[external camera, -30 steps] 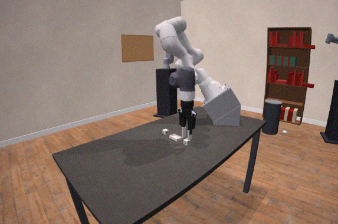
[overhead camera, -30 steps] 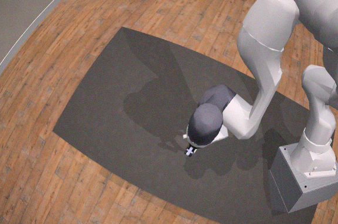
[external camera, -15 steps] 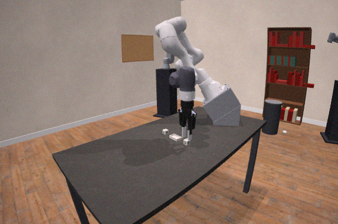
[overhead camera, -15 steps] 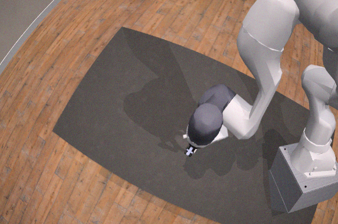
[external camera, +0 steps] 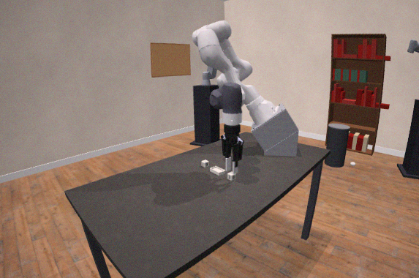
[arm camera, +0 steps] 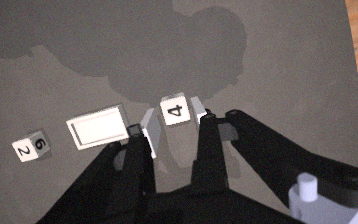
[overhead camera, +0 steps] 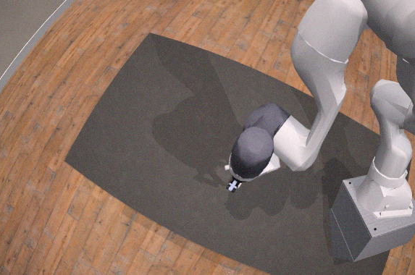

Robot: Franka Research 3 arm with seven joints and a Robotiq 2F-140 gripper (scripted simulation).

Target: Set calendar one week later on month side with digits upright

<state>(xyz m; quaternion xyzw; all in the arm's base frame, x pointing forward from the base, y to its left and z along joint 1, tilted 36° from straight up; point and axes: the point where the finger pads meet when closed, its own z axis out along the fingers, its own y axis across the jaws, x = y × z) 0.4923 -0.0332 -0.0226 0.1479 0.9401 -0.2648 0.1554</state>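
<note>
Now: hand 60 mm above the white cube. Round my hand: white tray: 100 mm to the right, 60 mm below, 40 mm behind.
</note>
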